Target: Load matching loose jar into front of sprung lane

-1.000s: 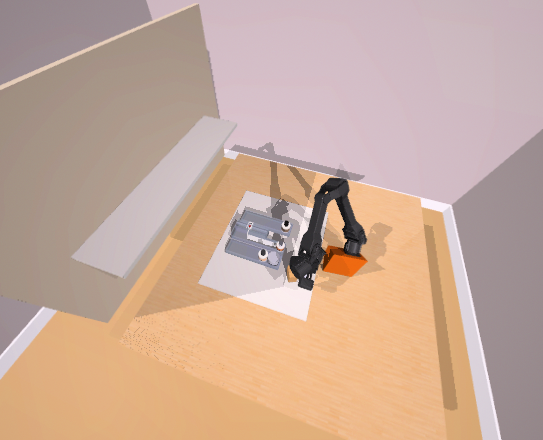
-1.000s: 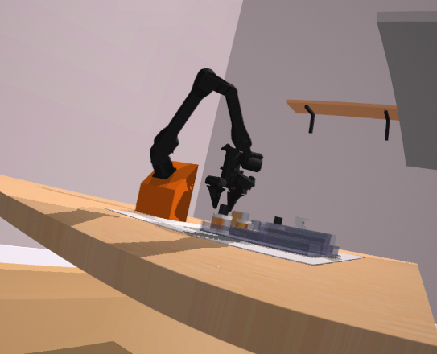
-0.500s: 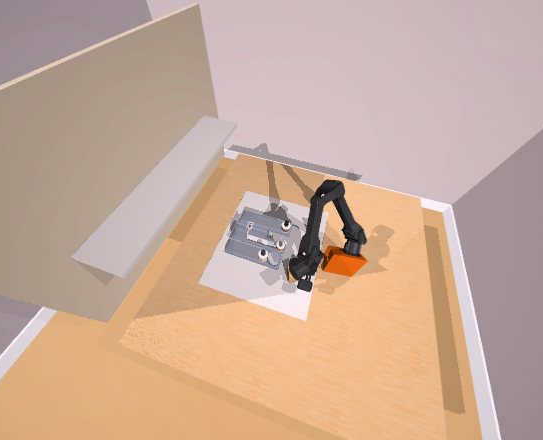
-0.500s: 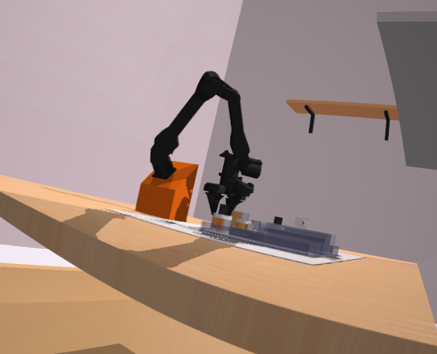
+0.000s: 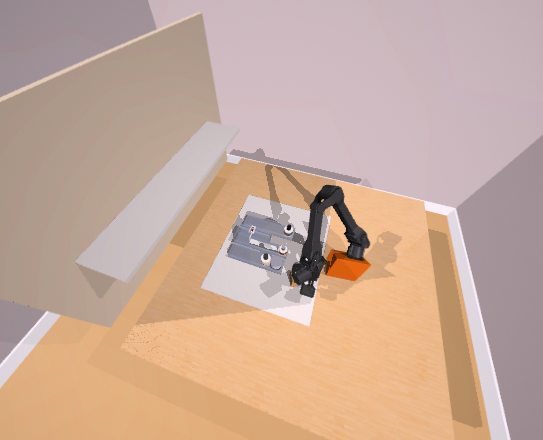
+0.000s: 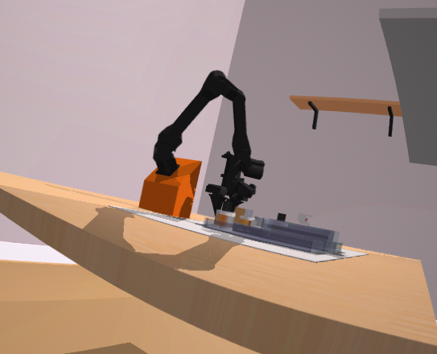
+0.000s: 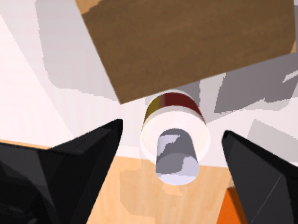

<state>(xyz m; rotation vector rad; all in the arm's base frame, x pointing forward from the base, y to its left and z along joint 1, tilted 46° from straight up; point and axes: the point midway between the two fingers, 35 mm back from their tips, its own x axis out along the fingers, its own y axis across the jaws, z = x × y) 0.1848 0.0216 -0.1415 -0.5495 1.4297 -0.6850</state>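
The wooden block is 70 mm ahead of my gripper tip and 10 mm above it. Round my gripper tip: lane unit: 300 mm ahead, 180 mm to the right, 10 mm below.
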